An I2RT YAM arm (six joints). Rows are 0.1 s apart.
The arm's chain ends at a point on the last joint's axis. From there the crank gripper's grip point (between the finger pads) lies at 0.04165 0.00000 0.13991 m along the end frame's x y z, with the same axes.
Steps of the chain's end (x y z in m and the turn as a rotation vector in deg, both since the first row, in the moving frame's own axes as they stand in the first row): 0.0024, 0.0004, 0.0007, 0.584, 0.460, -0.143; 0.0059, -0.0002, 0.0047, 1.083, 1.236, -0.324; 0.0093, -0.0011, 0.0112, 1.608, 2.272, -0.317; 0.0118, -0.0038, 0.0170, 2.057, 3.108, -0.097; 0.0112, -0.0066, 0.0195, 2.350, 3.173, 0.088; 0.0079, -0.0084, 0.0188, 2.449, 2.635, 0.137; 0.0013, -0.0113, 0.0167, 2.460, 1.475, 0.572; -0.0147, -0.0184, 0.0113, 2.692, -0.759, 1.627
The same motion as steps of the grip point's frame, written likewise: 0.0035, -0.0011, 0.0004, 0.584, 0.460, -0.143; 0.0089, -0.0031, 0.0037, 1.083, 1.236, -0.324; 0.0148, -0.0052, 0.0094, 1.608, 2.272, -0.317; 0.0193, -0.0089, 0.0144, 2.057, 3.108, -0.097; 0.0189, -0.0122, 0.0169, 2.350, 3.173, 0.088; 0.0143, -0.0142, 0.0166, 2.449, 2.635, 0.137; 0.0049, -0.0168, 0.0155, 2.460, 1.475, 0.572; -0.0165, -0.0238, 0.0117, 2.692, -0.759, 1.627
